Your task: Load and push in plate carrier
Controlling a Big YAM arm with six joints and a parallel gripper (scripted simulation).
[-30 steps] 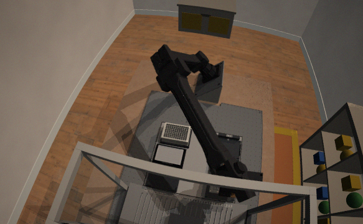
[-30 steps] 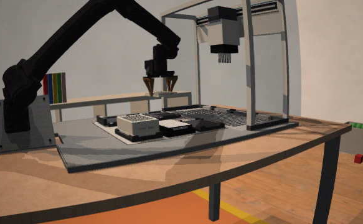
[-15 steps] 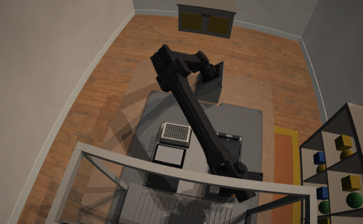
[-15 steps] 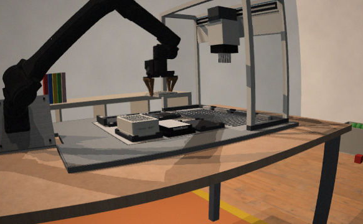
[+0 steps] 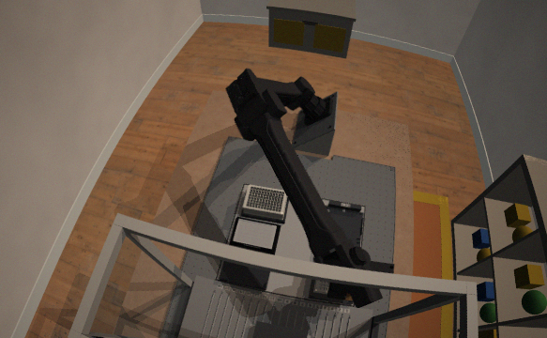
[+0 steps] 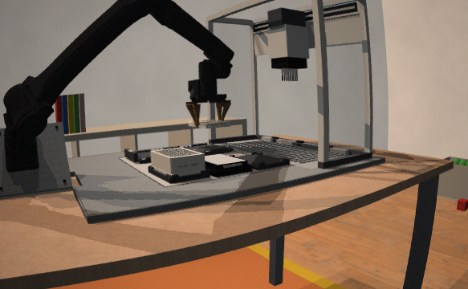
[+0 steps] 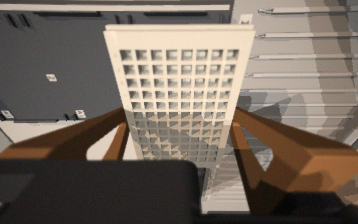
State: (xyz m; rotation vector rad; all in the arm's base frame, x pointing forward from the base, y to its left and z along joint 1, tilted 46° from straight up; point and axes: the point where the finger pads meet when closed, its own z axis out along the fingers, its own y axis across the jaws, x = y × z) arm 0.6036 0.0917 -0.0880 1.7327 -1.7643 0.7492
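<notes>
Now: hand 12 cm past the nest S2, 26 cm to the left of it and 8 cm above it. Round my hand: nest S3 (26 cm to the right, 8 cm below); then 96-well plate E01 (right at my hand); then dark carrier PC7 (11 cm behind, 7 cm below).
</notes>
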